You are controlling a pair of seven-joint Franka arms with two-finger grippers.
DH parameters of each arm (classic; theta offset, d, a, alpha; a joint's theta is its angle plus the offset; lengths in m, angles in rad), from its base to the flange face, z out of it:
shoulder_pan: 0 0.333 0 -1.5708
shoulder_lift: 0 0 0 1.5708
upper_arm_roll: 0 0.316 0.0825 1.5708
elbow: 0 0 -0.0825 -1.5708
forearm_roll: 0 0.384 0 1.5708
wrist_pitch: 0 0 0.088 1.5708
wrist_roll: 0 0.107 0 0
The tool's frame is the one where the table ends.
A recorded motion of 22 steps. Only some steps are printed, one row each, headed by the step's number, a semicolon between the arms.
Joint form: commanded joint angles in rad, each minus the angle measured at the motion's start. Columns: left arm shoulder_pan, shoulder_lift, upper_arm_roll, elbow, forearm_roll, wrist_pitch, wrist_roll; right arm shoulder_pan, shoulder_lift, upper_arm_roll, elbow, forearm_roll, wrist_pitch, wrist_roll.
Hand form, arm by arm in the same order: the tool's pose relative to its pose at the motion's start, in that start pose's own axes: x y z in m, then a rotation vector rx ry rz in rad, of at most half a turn. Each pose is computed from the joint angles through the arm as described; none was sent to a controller.
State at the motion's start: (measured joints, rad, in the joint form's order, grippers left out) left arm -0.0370 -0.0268 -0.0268 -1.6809 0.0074 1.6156 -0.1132; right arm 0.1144 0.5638 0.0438 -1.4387 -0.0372 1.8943 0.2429
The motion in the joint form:
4: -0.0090 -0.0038 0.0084 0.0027 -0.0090 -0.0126 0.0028; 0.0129 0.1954 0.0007 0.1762 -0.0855 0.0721 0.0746
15: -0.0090 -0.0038 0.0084 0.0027 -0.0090 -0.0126 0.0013; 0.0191 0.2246 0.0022 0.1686 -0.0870 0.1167 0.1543
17: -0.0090 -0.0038 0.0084 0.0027 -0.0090 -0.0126 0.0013; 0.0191 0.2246 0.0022 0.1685 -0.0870 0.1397 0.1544
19: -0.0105 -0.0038 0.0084 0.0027 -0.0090 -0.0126 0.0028; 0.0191 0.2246 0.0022 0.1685 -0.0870 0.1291 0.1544
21: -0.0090 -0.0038 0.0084 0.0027 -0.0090 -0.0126 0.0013; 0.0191 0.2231 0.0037 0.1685 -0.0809 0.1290 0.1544
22: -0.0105 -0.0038 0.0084 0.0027 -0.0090 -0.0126 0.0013; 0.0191 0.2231 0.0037 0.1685 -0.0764 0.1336 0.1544
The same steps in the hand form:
4: -0.0024 0.0009 -0.0022 -0.0084 -0.0071 0.0030; 0.0469 -0.0139 0.0485 -0.0553 0.0717 0.0343
15: -0.0024 0.0009 -0.0022 -0.0084 -0.0071 0.0015; 0.0497 -0.0211 0.0695 -0.0479 0.0811 0.1024
17: -0.0024 0.0009 -0.0022 -0.0084 -0.0071 0.0015; 0.0518 -0.0219 0.0674 -0.0402 0.1026 0.1017
19: -0.0025 0.0017 -0.0022 -0.0083 -0.0071 0.0045; 0.0509 -0.0215 0.0684 -0.0437 0.0926 0.1021
21: -0.0024 0.0009 -0.0022 -0.0084 -0.0071 0.0015; 0.0505 -0.0226 0.0673 -0.0371 0.0920 0.1035
22: -0.0025 0.0017 -0.0022 -0.0083 -0.0071 0.0030; 0.0509 -0.0230 0.0669 -0.0317 0.0950 0.1051

